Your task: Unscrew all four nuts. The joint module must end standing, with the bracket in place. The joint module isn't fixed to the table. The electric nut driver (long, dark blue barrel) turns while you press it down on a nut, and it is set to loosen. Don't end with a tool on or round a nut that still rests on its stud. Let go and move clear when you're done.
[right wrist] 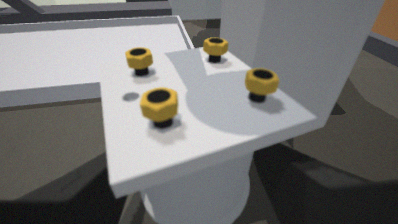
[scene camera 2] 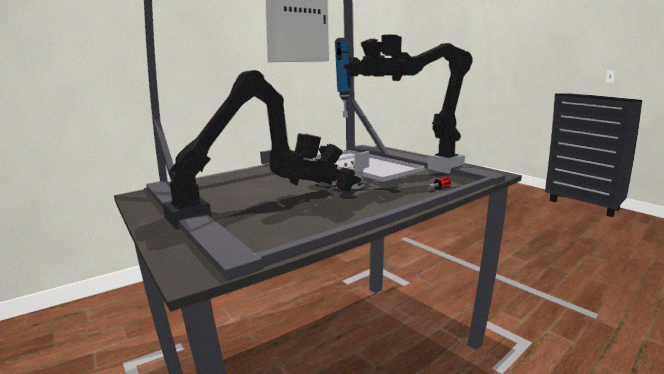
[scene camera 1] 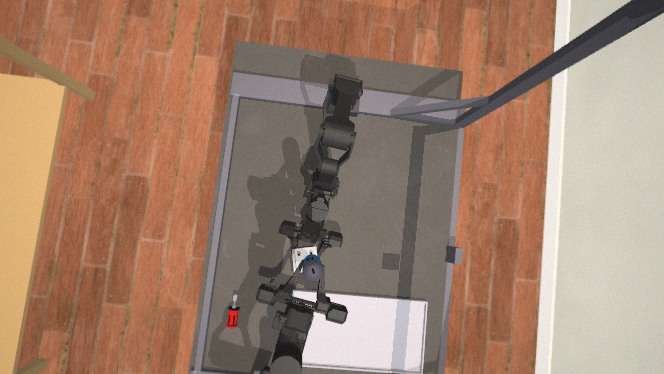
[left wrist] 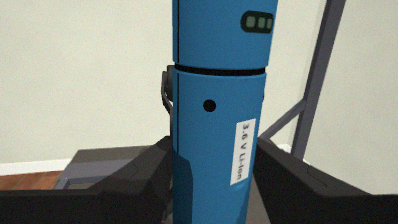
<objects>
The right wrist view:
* my right gripper: 194,144
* white tray: 65,51
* white bracket: 313,55
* nut: 159,104
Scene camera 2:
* my left gripper: 340,66
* my right gripper: 354,177
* blue electric nut driver: 341,44
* white tray: 381,166
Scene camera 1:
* my left gripper: 313,262
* my right gripper: 305,259
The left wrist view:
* my left gripper: 211,144
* blue electric nut driver: 219,77
</objects>
